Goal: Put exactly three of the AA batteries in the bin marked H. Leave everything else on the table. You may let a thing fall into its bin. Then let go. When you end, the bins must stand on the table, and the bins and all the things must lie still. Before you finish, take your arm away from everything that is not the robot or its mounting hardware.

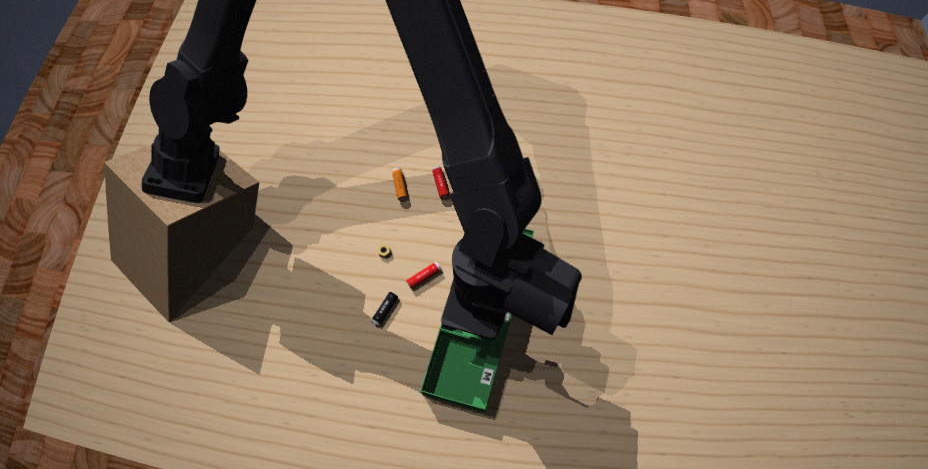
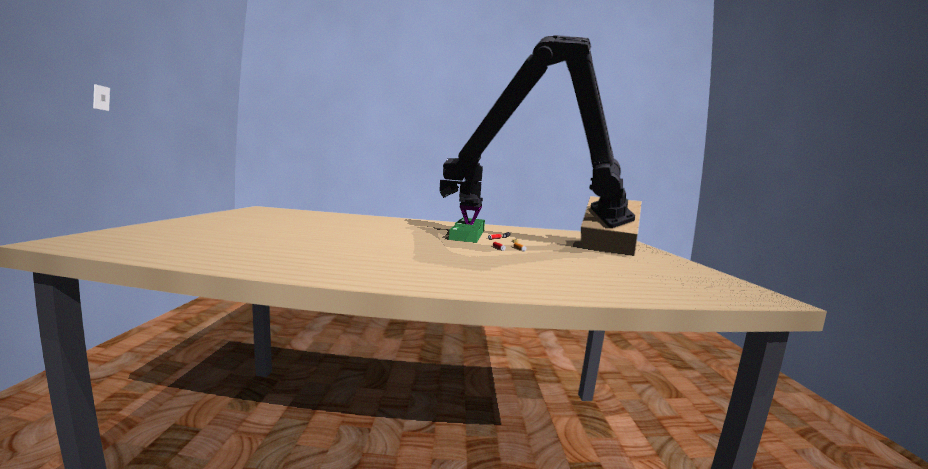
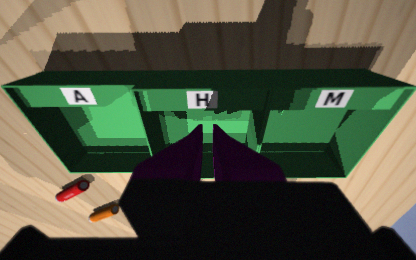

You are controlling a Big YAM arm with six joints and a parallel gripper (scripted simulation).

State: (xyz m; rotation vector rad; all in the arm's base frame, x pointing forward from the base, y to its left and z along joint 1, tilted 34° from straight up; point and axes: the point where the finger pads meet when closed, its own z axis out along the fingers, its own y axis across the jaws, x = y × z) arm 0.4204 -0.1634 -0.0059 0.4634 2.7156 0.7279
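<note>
The green bin is 1 cm below my hand. Also, from my hand: black AA battery 13 cm behind, 2 cm below; then orange AA battery 19 cm to the left, 12 cm behind, 2 cm below; then yellow nut 14 cm behind, 9 cm to the left, 3 cm below.
</note>
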